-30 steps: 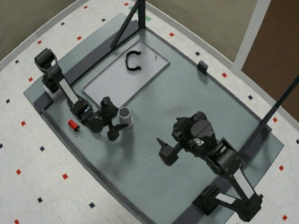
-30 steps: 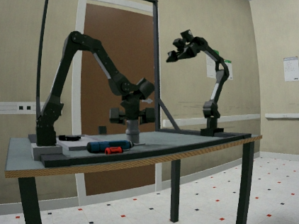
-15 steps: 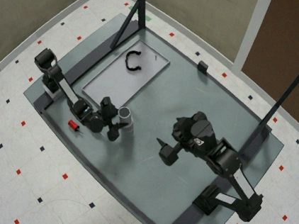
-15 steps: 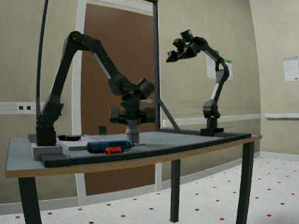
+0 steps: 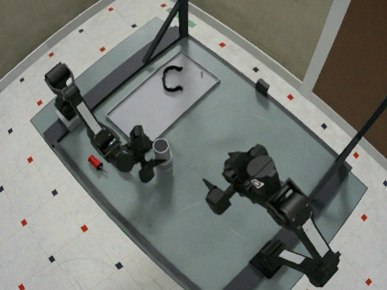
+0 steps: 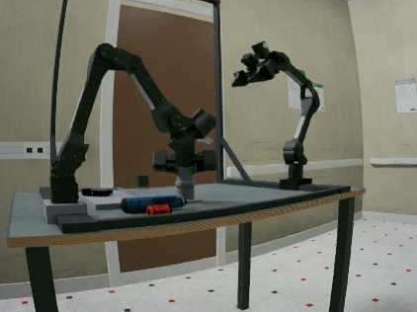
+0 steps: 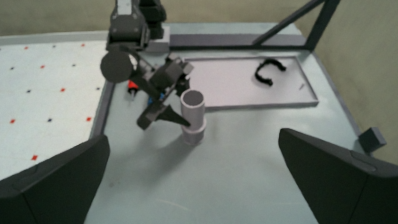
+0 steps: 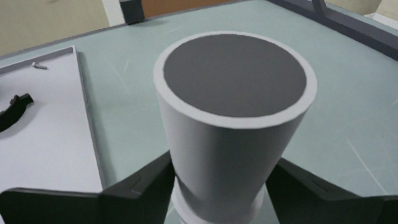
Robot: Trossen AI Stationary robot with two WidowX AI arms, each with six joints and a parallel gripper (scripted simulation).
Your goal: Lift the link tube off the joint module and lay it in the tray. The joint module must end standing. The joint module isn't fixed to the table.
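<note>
My right hand is 8 cm above the joint module, 2 cm past it and 1 cm to the right of it. From my right hand the other things lie so: flat grey tray: 23 cm behind, 16 cm to the right, 10 cm below; then red tool: 17 cm to the right, 14 cm ahead, 10 cm below; then grey link tube: 1 cm to the left, 1 cm behind.
</note>
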